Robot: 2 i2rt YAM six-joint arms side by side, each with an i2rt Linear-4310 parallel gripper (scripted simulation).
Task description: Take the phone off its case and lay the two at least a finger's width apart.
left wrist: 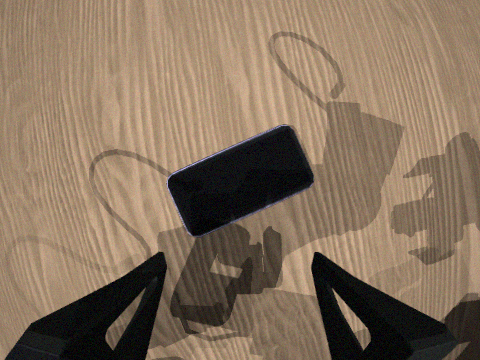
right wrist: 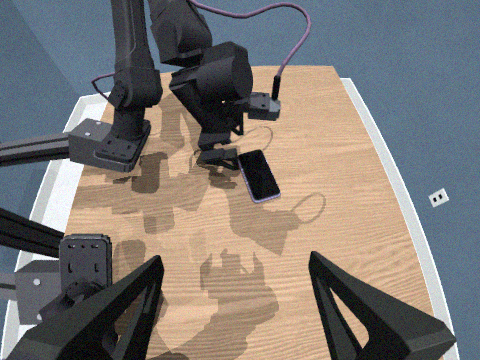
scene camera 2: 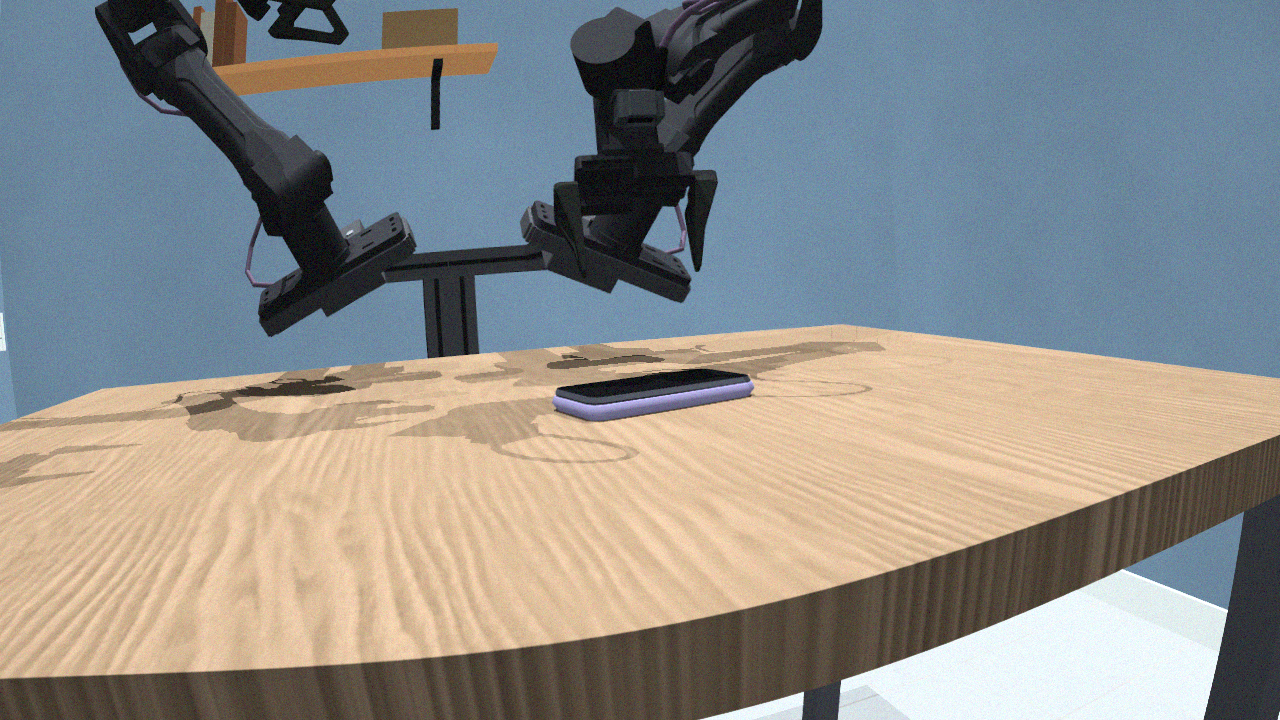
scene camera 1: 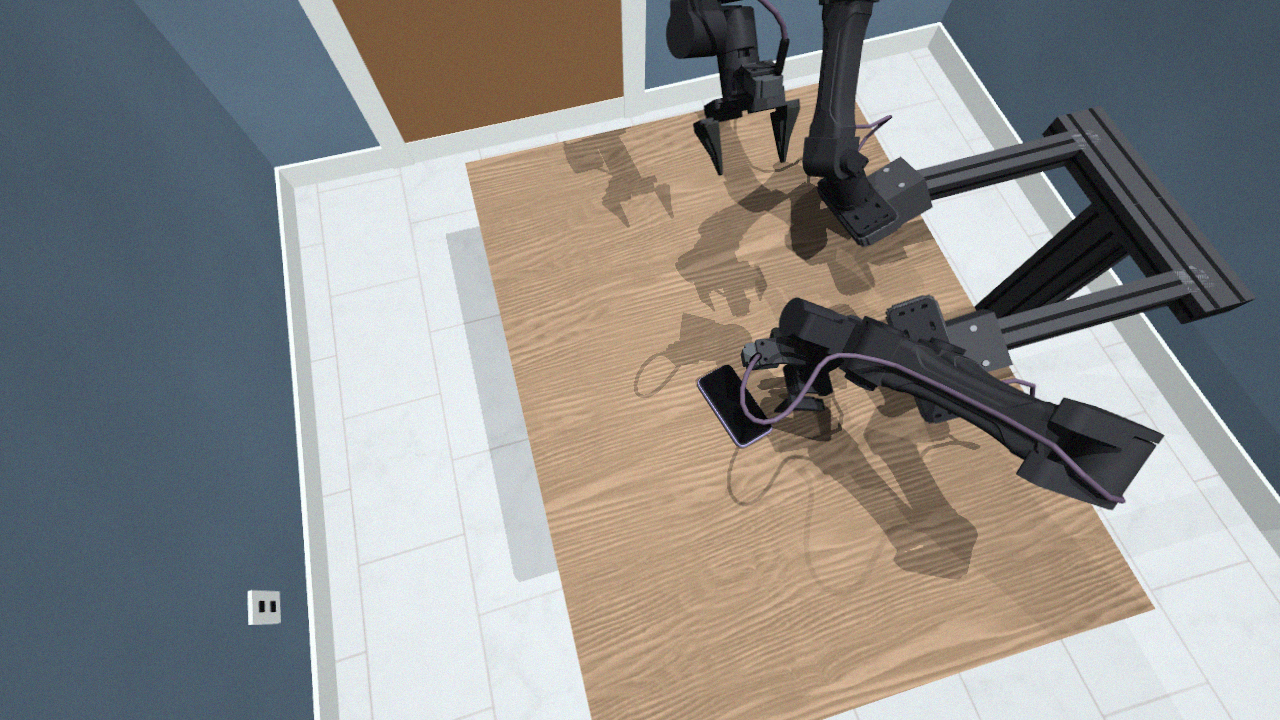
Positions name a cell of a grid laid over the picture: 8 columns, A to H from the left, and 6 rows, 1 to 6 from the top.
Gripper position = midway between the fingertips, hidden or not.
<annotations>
my right gripper: right wrist D5; scene camera 2 C1; scene camera 1 E2; not seen in the left wrist view (out of frame)
</annotations>
